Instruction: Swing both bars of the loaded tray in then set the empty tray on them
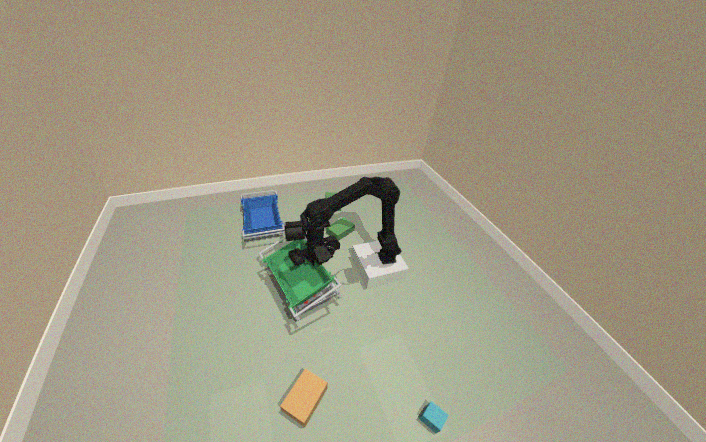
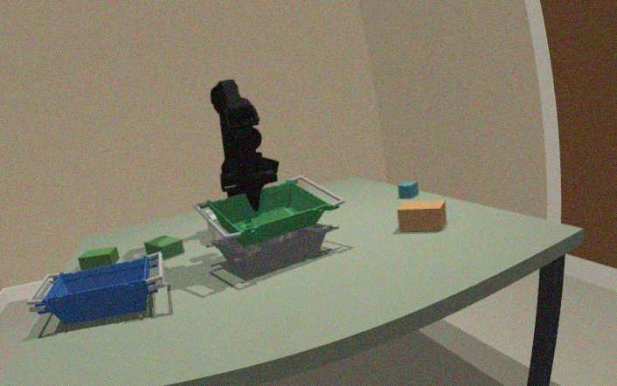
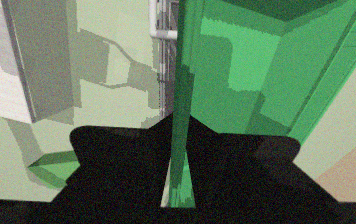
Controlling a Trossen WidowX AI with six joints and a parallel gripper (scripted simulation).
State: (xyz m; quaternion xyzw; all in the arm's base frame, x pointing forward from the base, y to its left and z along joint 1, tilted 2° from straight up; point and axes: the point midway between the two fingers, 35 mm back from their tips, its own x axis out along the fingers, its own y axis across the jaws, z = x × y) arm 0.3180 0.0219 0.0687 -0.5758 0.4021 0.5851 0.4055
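Now: gripper tip 7 cm short of the green tray, 3 cm to the right of it and 1 cm below it. Round my gripper tip: orange block 9 cm ahead, 43 cm to the left, 8 cm below; cyan block 26 cm behind, 56 cm to the left, 9 cm below; red block 9 cm ahead, 3 cm to the right, 10 cm below.
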